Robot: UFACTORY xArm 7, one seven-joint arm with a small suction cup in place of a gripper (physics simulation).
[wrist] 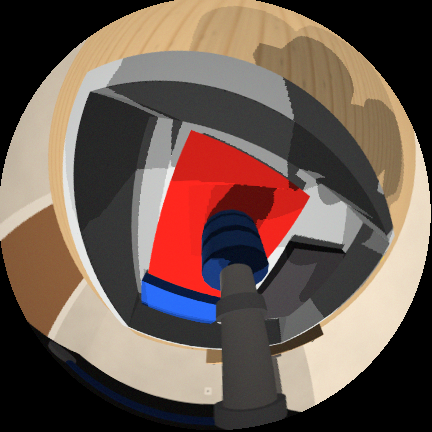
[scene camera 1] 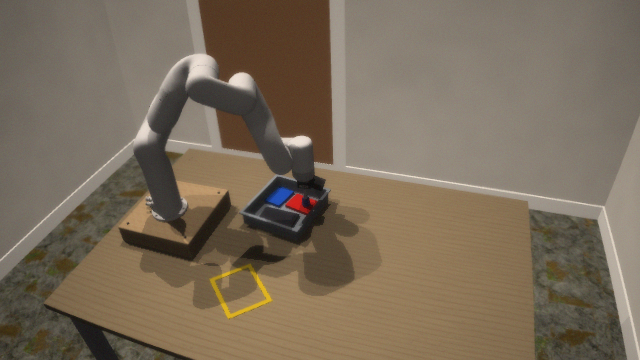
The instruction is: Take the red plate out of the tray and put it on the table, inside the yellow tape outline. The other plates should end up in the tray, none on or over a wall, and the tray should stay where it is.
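Places are measured from the arm's base along level axes (x back, y left, z down), in centimetres.
Pixels of known places: hand, tool point: (wrist: 229,234) (scene camera 1: 306,204); arm's base, link origin: (scene camera 1: 170,209).
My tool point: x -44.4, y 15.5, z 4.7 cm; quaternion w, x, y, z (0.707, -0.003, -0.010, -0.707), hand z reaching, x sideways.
Note:
For each thing: its middle in the pictures, then the offset to it from my tool point. "pt": a spot on its surface instead. Level surfaces: height alone.
- red plate, body centre: (wrist: 215,240) (scene camera 1: 303,204) dy +0.7, dx +1.1, dz +1.0 cm
- tray, body centre: (wrist: 255,302) (scene camera 1: 286,206) dy -2.9, dx +6.3, dz -0.7 cm
- blue plate, body centre: (wrist: 181,304) (scene camera 1: 279,196) dy +4.0, dx +10.7, dz +1.0 cm
- dark grey plate, body centre: (wrist: 290,292) (scene camera 1: 277,218) dy -8.1, dx +8.5, dz +1.0 cm
- yellow tape outline, surface spot: (scene camera 1: 250,308) pt dy -46.2, dx +6.5, dz +1.7 cm
- table, surface height: dz +1.8 cm
The red plate (scene camera 1: 297,203) (wrist: 175,235) lies flat in the tray (scene camera 1: 275,230) (wrist: 200,65), in the compartment at the back right in the scene view. A blue plate (scene camera 1: 280,196) (wrist: 177,302) lies beside it to the left. A dark grey plate (scene camera 1: 277,216) (wrist: 295,282) lies in the front part of the tray. My suction cup (scene camera 1: 306,204) (wrist: 232,225) is down inside the tray over the red plate, very close to its top; whether they touch is hard to tell. It holds nothing up. The yellow tape outline (scene camera 1: 250,308) is on the table in front of the tray.
The tray walls stand close around the cup, with the back right wall nearest. The wooden base block (scene camera 1: 210,210) of my arm stands left of the tray. The arm's shadow falls across the table (scene camera 1: 425,280) and part of the tape outline.

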